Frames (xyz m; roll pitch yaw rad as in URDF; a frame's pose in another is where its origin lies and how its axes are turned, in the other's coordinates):
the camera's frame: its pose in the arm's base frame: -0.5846 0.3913 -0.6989 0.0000 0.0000 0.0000
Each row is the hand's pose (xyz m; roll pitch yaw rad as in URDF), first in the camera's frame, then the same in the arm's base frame.
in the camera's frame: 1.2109 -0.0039 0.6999 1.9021 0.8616 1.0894
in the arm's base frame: 0.6263 0.3874 0.0010 1.9021 0.8616 1.0894
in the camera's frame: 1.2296 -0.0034 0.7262 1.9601 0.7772 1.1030
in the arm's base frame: 0.6450 0.3879 0.0273 1.9601 0.7772 1.1030
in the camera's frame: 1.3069 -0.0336 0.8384 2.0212 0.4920 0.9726
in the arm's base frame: 0.7223 0.3577 0.1395 2.0212 0.4920 0.9726
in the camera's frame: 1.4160 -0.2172 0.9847 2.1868 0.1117 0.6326
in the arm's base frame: 0.8314 0.1741 0.2858 2.1868 0.1117 0.6326
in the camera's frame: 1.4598 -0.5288 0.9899 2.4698 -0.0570 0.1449
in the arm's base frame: 0.8752 -0.1375 0.2910 2.4698 -0.0570 0.1449
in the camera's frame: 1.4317 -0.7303 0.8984 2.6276 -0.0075 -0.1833
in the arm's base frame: 0.8471 -0.3390 0.1995 2.6276 -0.0075 -0.1833
